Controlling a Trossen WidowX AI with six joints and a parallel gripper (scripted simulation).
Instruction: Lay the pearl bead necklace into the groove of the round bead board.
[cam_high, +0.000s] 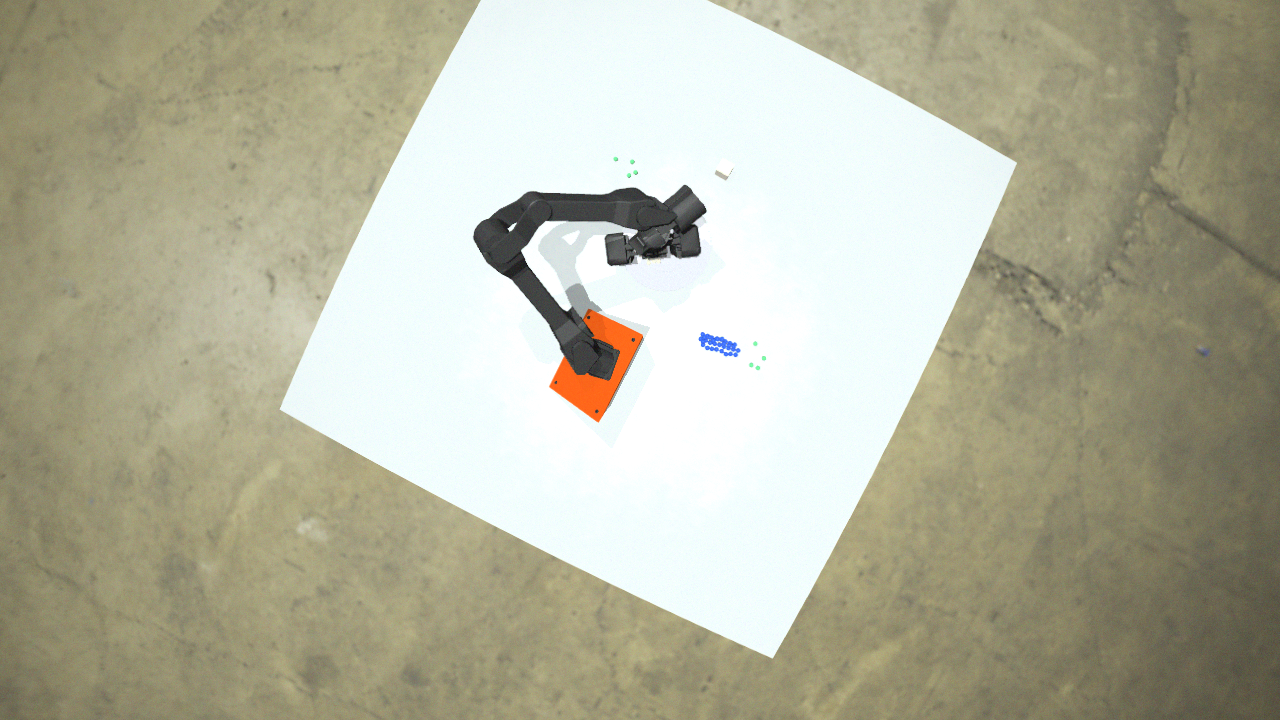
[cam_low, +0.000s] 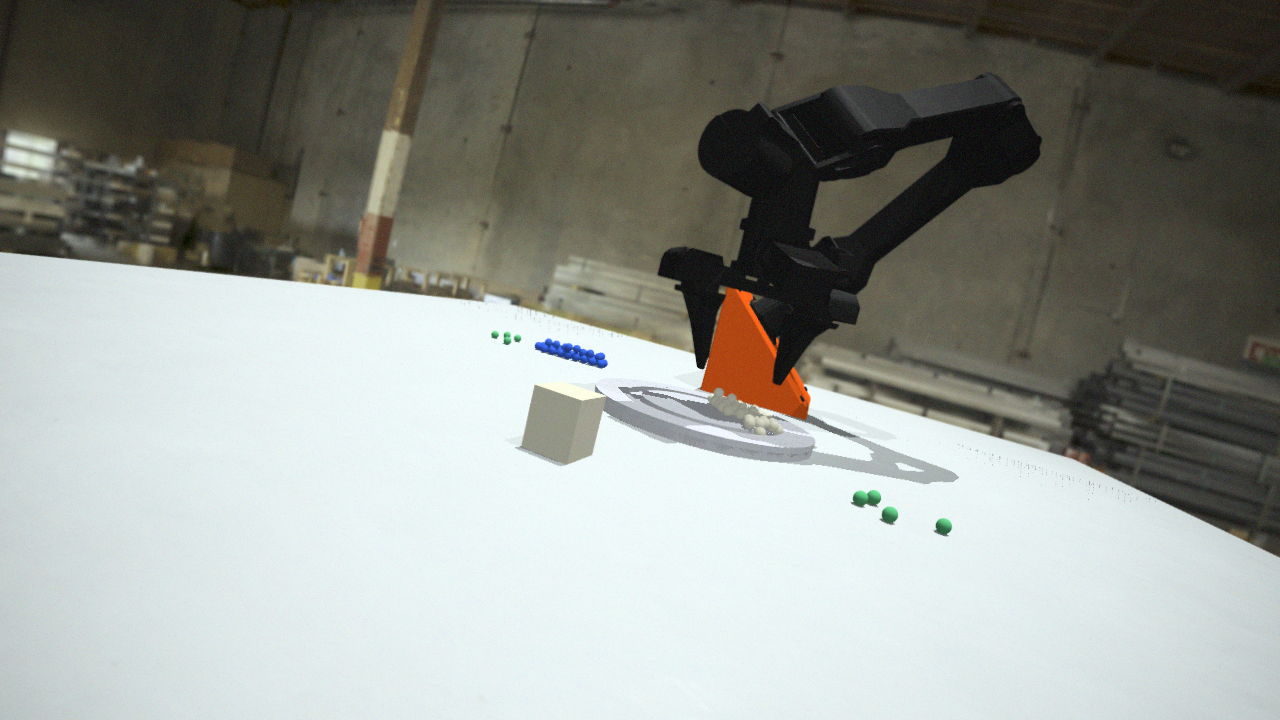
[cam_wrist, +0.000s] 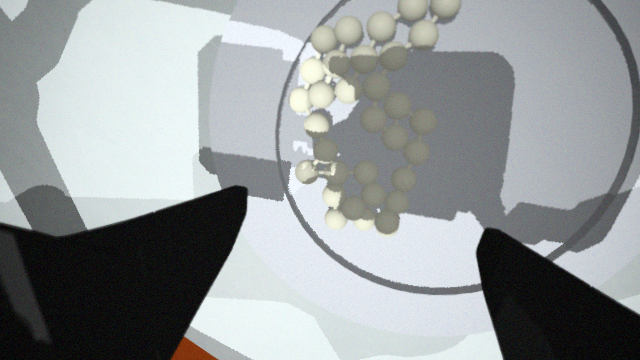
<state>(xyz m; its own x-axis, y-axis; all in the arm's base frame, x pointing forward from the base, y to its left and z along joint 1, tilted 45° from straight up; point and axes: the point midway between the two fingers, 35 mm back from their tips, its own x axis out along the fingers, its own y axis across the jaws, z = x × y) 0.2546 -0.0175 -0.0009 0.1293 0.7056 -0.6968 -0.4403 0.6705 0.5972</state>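
Now: the round bead board 40 mm below my gripper tip, 30 mm ahead of it and 20 mm to the right of it. Also, from my gripper tip: cream cube: 230 mm ahead, 90 mm to the right, 30 mm below.
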